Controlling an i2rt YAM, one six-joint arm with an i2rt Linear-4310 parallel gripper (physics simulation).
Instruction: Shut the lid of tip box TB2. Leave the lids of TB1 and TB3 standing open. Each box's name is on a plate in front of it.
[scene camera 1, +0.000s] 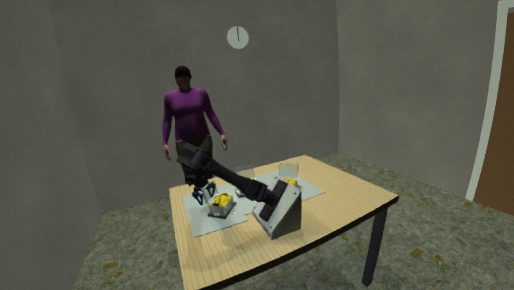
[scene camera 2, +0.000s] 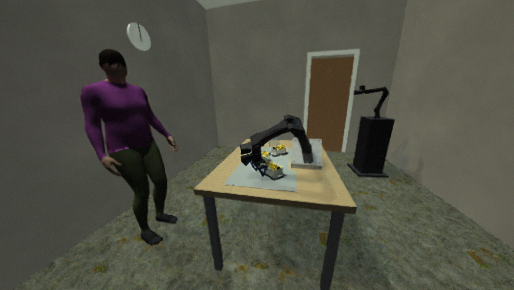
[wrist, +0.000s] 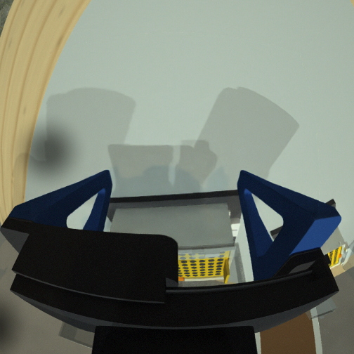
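Note:
My gripper (wrist: 174, 177), visible. Clear lid (wrist: 203, 265), visible. Grey mat (scene camera 1: 201, 224), same.

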